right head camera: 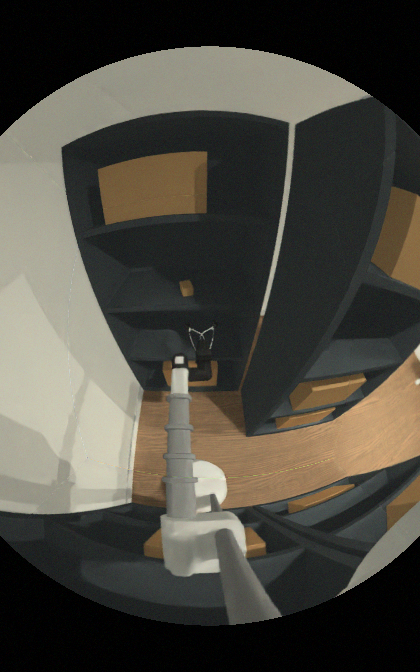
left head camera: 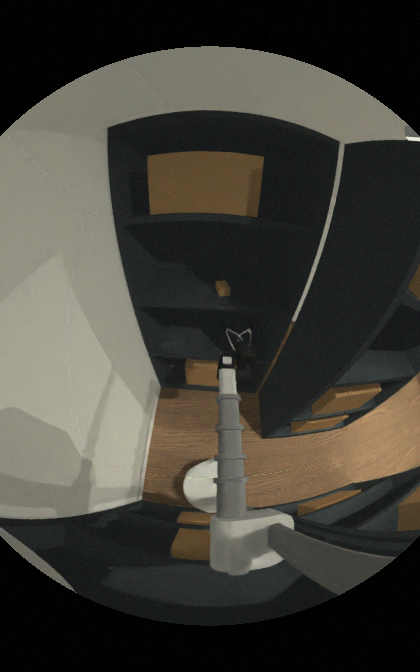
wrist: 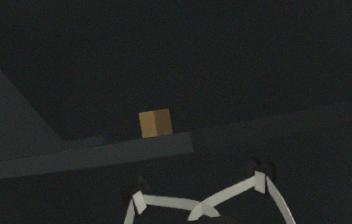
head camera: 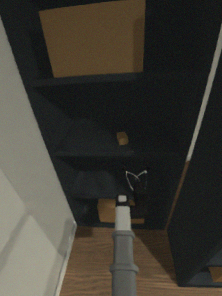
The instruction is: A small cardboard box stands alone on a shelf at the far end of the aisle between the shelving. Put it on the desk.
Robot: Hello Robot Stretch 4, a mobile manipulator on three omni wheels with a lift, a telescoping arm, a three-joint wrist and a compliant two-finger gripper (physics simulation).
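Frame: origin at the robot's base, x ahead, y down, z left, level; centimetres.
Seen in the pictures: gripper, between the fingertips: (wrist: 197, 179) (head camera: 135, 166).
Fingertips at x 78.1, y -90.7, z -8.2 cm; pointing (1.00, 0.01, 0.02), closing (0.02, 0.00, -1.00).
Pixels of each thing's top centre, then the offset from my fingertips to it.
- small cardboard box, centre of its top: (wrist: 152, 113) (head camera: 122, 135) dx +20.4, dy -10.7, dz +7.3 cm
- large cardboard box, centre of its top: (head camera: 95, 11) dx +24.3, dy -78.4, dz +18.3 cm
The small cardboard box (head camera: 122, 138) (left head camera: 223, 288) (right head camera: 186, 288) (wrist: 156, 123) stands alone on a dark shelf (left head camera: 180, 305) (right head camera: 150, 308) (wrist: 100, 156) of the unit at the aisle's end. In the wrist view it is near the shelf's front edge, above and left of centre between the fingertips. My gripper (head camera: 136, 173) (left head camera: 238, 331) (right head camera: 202, 330) (wrist: 197, 179) is open and empty, its fingers spread, lower than the box's shelf and apart from the box. The arm is extended toward the unit. The desk does not show in these views.
A large cardboard box (head camera: 95, 40) (left head camera: 205, 183) (right head camera: 155, 187) stands on the shelf above. Another box (left head camera: 200, 372) (head camera: 106, 211) is on the bottom shelf. A pale wall (left head camera: 90, 320) is on the left, and a dark shelving side panel (left head camera: 350, 250) (right head camera: 325, 225) on the right.
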